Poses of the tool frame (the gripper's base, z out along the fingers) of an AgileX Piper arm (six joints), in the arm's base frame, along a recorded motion.
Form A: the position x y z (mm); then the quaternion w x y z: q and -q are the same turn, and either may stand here.
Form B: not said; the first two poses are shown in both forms.
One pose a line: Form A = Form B
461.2 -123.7 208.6 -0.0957 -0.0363 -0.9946 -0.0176 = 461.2 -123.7 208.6 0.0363 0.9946 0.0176 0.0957
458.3 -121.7 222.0 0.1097 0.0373 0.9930 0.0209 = 458.3 -121.7 222.0 0.0373 0.9930 0.0209 0.1097
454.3 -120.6 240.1 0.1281 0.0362 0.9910 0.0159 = 454.3 -120.6 240.1 0.0362 0.9910 0.0159 0.1281
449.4 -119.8 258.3 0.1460 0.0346 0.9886 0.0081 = 449.4 -119.8 258.3 0.0346 0.9886 0.0081 0.1460
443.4 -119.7 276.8 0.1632 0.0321 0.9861 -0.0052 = 443.4 -119.7 276.8 0.0321 0.9861 -0.0052 0.1632
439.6 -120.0 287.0 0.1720 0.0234 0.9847 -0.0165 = 439.6 -120.0 287.0 0.0234 0.9847 -0.0165 0.1720
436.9 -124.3 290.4 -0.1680 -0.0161 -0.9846 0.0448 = 436.9 -124.3 290.4 0.0161 0.9846 -0.0448 0.1680
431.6 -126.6 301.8 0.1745 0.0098 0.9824 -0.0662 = 431.6 -126.6 301.8 0.0098 0.9824 -0.0662 0.1745
